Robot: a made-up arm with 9 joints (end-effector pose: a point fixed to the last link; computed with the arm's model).
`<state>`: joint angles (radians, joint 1 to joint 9).
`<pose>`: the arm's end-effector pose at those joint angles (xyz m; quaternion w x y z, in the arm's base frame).
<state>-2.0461 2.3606 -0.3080 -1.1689 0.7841 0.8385 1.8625 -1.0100 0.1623</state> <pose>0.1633 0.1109 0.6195 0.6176 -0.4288 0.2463 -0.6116</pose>
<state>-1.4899 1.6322 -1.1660 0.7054 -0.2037 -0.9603 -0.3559 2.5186 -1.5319</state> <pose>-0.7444 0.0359 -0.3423 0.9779 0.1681 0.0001 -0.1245</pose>
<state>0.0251 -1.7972 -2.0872 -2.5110 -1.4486 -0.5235 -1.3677 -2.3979 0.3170</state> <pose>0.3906 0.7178 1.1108 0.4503 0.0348 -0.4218 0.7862</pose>
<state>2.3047 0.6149 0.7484 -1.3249 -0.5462 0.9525 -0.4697 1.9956 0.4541</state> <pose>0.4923 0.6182 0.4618 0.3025 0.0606 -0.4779 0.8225</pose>
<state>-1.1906 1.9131 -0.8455 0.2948 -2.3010 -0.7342 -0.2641 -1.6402 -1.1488</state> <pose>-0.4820 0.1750 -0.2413 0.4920 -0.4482 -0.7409 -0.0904</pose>
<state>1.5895 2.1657 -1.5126 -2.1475 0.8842 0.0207 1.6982 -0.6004 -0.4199</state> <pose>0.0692 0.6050 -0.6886 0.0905 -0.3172 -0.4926 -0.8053</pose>
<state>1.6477 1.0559 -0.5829 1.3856 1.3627 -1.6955 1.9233 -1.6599 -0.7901</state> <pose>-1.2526 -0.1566 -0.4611 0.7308 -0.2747 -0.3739 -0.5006</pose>
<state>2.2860 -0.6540 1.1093 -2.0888 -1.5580 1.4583 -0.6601 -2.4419 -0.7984</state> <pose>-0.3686 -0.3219 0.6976 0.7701 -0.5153 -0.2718 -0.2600</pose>
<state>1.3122 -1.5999 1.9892 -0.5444 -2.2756 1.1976 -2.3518 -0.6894 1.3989</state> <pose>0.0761 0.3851 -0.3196 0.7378 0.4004 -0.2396 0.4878</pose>
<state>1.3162 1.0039 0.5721 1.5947 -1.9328 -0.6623 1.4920 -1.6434 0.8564</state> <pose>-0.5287 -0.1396 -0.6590 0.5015 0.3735 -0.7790 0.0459</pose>
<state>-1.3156 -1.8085 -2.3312 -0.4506 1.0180 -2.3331 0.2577 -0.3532 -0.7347</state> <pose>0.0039 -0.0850 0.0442 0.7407 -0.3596 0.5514 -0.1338</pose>
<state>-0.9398 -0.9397 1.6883 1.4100 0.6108 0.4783 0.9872 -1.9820 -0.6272</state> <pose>0.3777 0.1962 1.0595 0.8179 -0.4473 -0.0636 -0.3563</pose>
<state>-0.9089 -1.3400 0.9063 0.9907 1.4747 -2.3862 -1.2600 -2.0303 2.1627</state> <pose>1.0243 -0.2511 0.5986 0.4206 0.0021 -0.8908 0.1720</pose>
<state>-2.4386 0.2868 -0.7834 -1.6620 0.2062 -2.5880 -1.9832 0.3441 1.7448</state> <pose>-0.2767 0.5249 -0.4940 0.0493 -0.8719 -0.0748 -0.4814</pose>
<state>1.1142 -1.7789 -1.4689 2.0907 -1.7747 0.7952 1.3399 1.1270 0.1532</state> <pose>0.5764 0.8261 0.4261 0.1742 0.3345 0.2301 -0.8971</pose>
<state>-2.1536 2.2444 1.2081 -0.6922 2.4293 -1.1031 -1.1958 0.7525 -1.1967</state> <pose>0.4237 -0.5790 -0.7438 0.5468 0.1910 0.6620 0.4756</pose>
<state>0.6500 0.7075 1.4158 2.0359 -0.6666 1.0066 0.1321 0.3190 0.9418</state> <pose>-1.1331 0.5119 -0.4368 0.6973 -0.5020 -0.2497 -0.4466</pose>
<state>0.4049 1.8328 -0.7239 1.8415 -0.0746 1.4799 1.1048 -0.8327 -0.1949</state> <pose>-1.1146 0.3734 -0.0365 0.3548 0.1615 -0.3912 -0.8337</pose>
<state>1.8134 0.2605 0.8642 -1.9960 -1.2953 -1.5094 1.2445 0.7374 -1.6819</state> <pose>-0.0170 -0.3940 0.2212 0.0127 0.2783 0.9320 0.2319</pose>
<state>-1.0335 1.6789 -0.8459 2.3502 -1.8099 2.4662 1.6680 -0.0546 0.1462</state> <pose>-0.4224 -0.2749 0.9166 0.3986 0.0945 -0.6889 0.5980</pose>
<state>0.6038 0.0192 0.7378 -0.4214 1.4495 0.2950 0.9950 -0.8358 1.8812</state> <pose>-0.2749 0.6884 0.4550 0.2769 -0.2939 0.1593 0.9009</pose>
